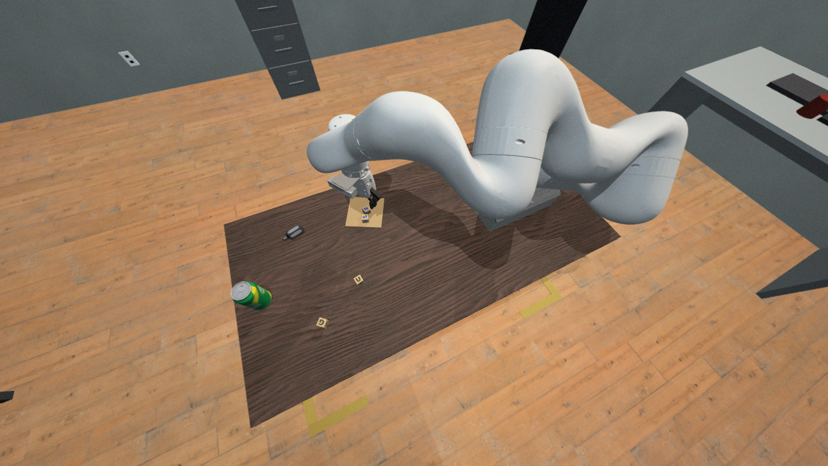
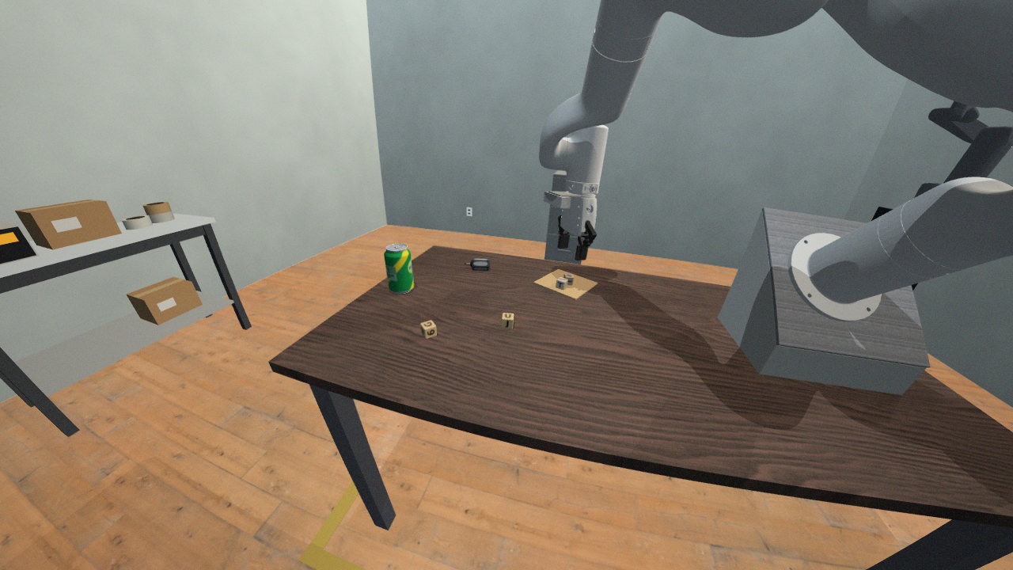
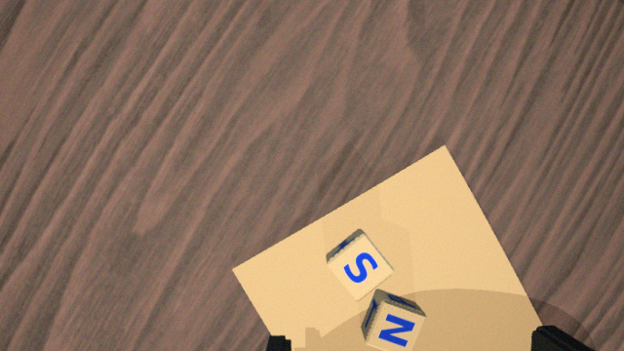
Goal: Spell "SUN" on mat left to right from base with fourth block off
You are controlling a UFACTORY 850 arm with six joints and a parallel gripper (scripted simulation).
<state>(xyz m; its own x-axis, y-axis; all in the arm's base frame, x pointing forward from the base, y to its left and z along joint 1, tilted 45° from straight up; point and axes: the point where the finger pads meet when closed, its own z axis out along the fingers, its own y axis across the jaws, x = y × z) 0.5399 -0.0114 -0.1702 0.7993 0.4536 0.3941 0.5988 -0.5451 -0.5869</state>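
My hand is 90 mm above the n block and 10 mm to the left of it. Round my hand: s block 90 mm below, 20 mm to the left, 10 mm ahead; tan mat 110 mm below, 20 mm to the right; u block 250 mm to the left, 100 mm below, 100 mm ahead.
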